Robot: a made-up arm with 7 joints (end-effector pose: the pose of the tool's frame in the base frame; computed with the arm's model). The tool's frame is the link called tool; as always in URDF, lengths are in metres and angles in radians. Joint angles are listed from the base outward.
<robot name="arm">
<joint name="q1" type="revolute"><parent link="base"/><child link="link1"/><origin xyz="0.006 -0.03 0.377" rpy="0 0 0"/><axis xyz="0 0 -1"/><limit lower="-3.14" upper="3.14"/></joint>
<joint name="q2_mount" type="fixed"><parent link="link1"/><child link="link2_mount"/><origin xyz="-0.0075 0.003 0.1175" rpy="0 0 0"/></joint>
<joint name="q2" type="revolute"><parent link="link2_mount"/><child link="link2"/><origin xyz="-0.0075 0.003 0.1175" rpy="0 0 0"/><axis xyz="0 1 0"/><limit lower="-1.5" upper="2.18"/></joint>
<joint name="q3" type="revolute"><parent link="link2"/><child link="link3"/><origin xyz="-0.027 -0.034 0.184" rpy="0 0 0"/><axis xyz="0 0 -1"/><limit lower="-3.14" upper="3.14"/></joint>
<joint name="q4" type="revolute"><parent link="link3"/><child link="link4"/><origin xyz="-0.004 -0.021 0.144" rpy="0 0 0"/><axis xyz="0 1 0"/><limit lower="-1.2" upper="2.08"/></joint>
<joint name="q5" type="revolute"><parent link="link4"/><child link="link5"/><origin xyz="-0.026 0.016 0.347" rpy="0 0 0"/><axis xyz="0 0 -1"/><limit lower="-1.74" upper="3.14"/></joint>
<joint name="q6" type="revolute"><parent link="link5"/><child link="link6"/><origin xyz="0.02 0.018 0.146" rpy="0 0 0"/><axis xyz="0 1 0"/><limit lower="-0.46" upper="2.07"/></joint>
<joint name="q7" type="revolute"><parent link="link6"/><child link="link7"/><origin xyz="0.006 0.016 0.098" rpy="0 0 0"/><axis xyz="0 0 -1"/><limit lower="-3.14" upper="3.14"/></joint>
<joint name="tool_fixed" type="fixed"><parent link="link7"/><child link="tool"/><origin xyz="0.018 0.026 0.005" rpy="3.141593 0 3.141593"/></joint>
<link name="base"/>
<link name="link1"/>
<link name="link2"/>
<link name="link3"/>
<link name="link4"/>
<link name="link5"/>
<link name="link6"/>
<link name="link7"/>
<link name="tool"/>
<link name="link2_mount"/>
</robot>
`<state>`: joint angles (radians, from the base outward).
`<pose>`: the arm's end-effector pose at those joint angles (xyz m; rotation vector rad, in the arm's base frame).
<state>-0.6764 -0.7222 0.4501 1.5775 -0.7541 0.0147 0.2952</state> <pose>0.2676 -0.1053 1.2280 1.0036 -1.9828 -0.3846</pose>
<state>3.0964 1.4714 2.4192 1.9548 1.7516 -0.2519 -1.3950</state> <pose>-0.0309 0.3513 1.0376 -0.4643 -2.4038 1.4305</pose>
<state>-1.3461 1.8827 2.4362 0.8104 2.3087 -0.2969 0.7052</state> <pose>0.4454 0.7085 0.7465 1.2554 -1.4184 -0.2849</pose>
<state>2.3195 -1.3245 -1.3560 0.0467 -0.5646 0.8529 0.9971</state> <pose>0.6488 0.5598 0.7277 -1.5284 -0.8285 1.6647</pose>
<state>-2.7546 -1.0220 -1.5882 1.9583 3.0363 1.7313 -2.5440</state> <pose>0.0521 -0.5751 0.7603 -2.2488 -0.5154 0.7322</pose>
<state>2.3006 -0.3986 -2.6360 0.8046 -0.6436 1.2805 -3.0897</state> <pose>0.5368 0.3909 1.0484 0.7746 0.7617 -2.4232</pose>
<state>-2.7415 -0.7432 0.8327 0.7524 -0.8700 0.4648 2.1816</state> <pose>0.3920 0.1207 1.3496 1.3037 -2.6484 0.7270</pose>
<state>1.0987 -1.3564 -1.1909 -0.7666 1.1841 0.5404 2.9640</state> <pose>-0.7293 0.4647 0.6572 2.4302 -0.2885 1.4994</pose>
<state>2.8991 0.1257 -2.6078 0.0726 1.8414 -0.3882 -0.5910</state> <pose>0.0013 -0.0528 1.5304 2.1075 2.1674 -0.4674</pose>
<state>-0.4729 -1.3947 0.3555 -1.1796 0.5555 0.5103 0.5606</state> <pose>-0.6874 -0.2425 0.2311 0.4396 1.0180 1.6381</pose>
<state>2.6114 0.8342 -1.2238 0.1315 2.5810 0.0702 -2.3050</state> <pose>-0.5738 -0.3934 1.2136 1.9911 1.8554 1.2918</pose>
